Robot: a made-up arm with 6 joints. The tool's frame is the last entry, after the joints. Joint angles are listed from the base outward.
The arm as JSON. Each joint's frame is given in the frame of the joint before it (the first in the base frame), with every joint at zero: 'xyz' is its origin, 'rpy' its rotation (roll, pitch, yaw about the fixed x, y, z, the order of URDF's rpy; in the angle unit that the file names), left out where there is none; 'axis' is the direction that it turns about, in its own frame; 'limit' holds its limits. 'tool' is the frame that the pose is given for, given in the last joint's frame.
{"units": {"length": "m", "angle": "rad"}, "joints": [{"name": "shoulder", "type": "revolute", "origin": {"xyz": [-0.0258, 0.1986, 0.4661], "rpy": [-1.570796, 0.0, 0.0]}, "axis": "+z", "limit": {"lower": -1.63, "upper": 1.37}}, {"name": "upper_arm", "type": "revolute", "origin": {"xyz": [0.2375, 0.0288, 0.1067], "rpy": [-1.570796, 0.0, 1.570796]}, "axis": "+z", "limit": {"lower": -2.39, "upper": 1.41}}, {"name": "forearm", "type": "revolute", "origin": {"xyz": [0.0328, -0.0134, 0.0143], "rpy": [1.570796, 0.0, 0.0]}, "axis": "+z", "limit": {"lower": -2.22, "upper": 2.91}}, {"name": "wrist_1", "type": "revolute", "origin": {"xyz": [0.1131, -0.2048, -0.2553], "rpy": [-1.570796, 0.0, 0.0]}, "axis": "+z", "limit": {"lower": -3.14, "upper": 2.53}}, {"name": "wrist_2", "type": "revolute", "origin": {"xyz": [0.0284, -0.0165, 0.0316], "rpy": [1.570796, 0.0, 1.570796]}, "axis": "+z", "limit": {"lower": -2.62, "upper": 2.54}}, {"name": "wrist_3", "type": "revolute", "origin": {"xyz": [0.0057, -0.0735, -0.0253], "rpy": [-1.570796, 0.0, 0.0]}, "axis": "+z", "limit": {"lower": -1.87, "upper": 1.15}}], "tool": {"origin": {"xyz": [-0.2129, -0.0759, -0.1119], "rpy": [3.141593, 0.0, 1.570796]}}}
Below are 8 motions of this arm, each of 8 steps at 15 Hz.
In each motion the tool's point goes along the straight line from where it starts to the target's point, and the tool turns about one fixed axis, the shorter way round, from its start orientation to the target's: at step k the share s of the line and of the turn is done. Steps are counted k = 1, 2, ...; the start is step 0. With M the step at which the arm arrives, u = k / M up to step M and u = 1 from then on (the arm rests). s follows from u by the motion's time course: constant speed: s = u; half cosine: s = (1 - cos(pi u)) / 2; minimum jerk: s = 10 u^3 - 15 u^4 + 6 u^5.
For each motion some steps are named. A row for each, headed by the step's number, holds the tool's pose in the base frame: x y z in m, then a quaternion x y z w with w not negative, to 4 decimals.
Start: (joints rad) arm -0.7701 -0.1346 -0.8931 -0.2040 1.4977 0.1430
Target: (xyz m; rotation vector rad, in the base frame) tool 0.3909 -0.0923 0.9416 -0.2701 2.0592 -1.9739
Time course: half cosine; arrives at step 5
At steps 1, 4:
1: 0.4237 -0.0781 0.9427 -0.1104 0.7003 -0.6987 0.0961
4: 0.3944 -0.0908 0.9417 -0.0952 0.7107 -0.6842 0.1334

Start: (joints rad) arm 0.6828 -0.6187 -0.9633 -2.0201 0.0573 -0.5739
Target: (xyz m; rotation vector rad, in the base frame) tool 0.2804 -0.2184 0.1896 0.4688 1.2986 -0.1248
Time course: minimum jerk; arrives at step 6
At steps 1, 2, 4, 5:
1: 0.2717 -0.1851 0.2242 0.1271 0.6485 -0.1944 0.7249
2: 0.2733 -0.1911 0.2179 0.1436 0.6410 -0.1700 0.7346
4: 0.2785 -0.2111 0.1971 0.1972 0.6111 -0.0876 0.7616
5: 0.2801 -0.2172 0.1909 0.2129 0.6007 -0.0626 0.7680

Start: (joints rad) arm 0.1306 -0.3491 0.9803 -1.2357 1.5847 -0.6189
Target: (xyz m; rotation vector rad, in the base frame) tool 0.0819 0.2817 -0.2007 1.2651 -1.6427 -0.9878
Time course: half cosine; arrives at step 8
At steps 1, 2, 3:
1: 0.1145 0.1469 -0.1720 0.5276 -0.6808 -0.2512 0.4417
2: 0.1108 0.1621 -0.1752 0.5253 -0.6783 -0.2675 0.4386
3: 0.1053 0.1848 -0.1800 0.5217 -0.6743 -0.2916 0.4337

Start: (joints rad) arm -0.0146 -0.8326 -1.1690 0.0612 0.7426 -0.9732
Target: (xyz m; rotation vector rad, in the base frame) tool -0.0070 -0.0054 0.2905 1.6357 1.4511 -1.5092
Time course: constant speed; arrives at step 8
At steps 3, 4, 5, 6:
3: 0.2162 -0.0710 0.4424 0.3282 0.6555 -0.6138 0.2931
4: 0.1715 -0.0578 0.4120 0.3855 0.6351 -0.6059 0.2846
5: 0.1269 -0.0447 0.3816 0.4413 0.6123 -0.5956 0.2750
6: 0.0823 -0.0316 0.3513 0.4954 0.5871 -0.5831 0.2643

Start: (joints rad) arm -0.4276 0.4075 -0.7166 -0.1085 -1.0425 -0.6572
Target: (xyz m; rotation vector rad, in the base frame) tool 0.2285 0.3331 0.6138 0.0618 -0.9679 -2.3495
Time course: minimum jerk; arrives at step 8
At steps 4, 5, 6, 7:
4: 0.2435 0.3358 0.5879 -0.1975 -0.4483 -0.8179 0.3019
5: 0.2368 0.3346 0.5996 -0.0990 -0.4134 -0.8536 0.3012
6: 0.2316 0.3337 0.6084 -0.0228 -0.3833 -0.8739 0.2982
7: 0.2290 0.3332 0.6130 0.0161 -0.3669 -0.8818 0.2959

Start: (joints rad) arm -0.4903 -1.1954 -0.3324 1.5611 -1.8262 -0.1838
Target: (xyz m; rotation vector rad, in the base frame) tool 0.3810 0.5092 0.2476 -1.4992 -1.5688 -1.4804
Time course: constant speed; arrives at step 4
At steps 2, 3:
2: 0.3715 0.4959 0.2343 -0.5426 -0.5868 -0.5387 0.2664
3: 0.3763 0.5026 0.2409 -0.5473 -0.5822 -0.5419 0.2605

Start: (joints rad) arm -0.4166 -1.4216 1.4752 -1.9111 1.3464 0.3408
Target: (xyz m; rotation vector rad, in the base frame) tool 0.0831 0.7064 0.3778 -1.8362 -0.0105 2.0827
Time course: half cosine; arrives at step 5
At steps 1, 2, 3, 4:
1: 0.1043 0.7184 0.3583 -0.7356 0.0327 0.6449 0.2046
2: 0.0985 0.7151 0.3637 -0.7133 0.0227 0.6718 0.1986
3: 0.0912 0.7110 0.3704 -0.6844 0.0102 0.7037 0.1907
4: 0.0853 0.7077 0.3757 -0.6599 0.0001 0.7284 0.1841

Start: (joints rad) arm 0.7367 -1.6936 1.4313 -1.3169 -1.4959 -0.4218
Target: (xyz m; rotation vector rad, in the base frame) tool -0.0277 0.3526 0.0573 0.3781 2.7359 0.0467
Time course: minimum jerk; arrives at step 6
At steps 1, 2, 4, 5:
1: 0.0529 0.3184 0.0801 0.2339 0.8314 0.0884 0.4961
2: 0.0383 0.3246 0.0760 0.2179 0.8657 0.0760 0.4442
4: -0.0102 0.3452 0.0623 0.1581 0.9523 0.0327 0.2590
5: -0.0247 0.3513 0.0581 0.1385 0.9697 0.0193 0.2005

